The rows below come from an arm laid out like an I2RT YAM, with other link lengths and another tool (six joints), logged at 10 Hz.
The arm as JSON. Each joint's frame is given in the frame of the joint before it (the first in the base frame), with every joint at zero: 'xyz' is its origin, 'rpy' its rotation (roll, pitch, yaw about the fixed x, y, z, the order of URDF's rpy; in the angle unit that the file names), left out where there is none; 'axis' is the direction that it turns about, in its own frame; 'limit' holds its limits. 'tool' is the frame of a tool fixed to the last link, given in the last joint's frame.
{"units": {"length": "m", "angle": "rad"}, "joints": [
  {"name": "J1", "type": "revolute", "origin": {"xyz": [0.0, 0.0, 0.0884]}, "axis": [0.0, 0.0, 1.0], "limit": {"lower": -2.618, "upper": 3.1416}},
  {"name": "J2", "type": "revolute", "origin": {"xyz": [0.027, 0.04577, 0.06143]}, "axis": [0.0, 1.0, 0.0], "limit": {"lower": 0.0, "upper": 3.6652}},
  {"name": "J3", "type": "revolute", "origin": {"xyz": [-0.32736, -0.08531, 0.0]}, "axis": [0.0, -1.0, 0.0], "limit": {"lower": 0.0, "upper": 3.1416}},
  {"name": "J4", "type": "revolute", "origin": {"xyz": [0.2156, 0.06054, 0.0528]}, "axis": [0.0, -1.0, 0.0], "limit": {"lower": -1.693, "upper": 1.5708}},
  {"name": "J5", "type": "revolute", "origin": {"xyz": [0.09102, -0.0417, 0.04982]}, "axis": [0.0, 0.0, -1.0], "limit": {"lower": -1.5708, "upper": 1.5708}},
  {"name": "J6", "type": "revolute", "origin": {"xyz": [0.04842, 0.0, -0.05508]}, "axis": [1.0, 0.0, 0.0], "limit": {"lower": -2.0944, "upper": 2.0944}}
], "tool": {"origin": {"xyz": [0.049, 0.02, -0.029], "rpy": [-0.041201, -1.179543, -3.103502]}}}
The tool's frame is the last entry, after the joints.
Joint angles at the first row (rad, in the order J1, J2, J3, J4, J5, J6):
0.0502 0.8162 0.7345 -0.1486 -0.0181 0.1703
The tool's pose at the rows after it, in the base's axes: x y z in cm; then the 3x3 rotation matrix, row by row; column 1 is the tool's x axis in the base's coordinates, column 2 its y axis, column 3 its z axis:
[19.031 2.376 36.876], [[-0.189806 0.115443 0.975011], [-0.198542 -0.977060 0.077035], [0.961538 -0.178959 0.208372]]
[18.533 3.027 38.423], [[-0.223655 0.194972 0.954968], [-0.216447 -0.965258 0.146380], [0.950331 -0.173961 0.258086]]
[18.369 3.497 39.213], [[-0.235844 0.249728 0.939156], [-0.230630 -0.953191 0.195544], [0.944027 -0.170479 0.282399]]
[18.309 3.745 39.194], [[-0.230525 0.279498 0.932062], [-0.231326 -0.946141 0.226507], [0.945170 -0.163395 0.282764]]
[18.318 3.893 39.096], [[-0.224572 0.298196 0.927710], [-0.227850 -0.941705 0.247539], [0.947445 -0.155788 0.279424]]
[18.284 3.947 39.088], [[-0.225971 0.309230 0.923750], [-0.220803 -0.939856 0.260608], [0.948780 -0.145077 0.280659]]
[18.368 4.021 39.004], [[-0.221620 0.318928 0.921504], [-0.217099 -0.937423 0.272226], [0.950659 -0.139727 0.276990]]
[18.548 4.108 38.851], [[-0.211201 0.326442 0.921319], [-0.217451 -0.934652 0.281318], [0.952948 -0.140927 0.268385]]
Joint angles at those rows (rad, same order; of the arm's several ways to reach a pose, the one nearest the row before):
0.0635 0.7921 0.7735 -0.1566 -0.0849 0.1520
0.0673 0.7803 0.8044 -0.1494 -0.1528 0.1413
0.0689 0.7818 0.8204 -0.1394 -0.2035 0.1360
0.0696 0.7849 0.8204 -0.1372 -0.2329 0.1257
0.0701 0.7891 0.8200 -0.1372 -0.2515 0.1150
0.0700 0.7895 0.8204 -0.1368 -0.2615 0.1032
0.0700 0.7948 0.8204 -0.1360 -0.2714 0.0956
0.0700 0.8043 0.8204 -0.1360 -0.2806 0.0933

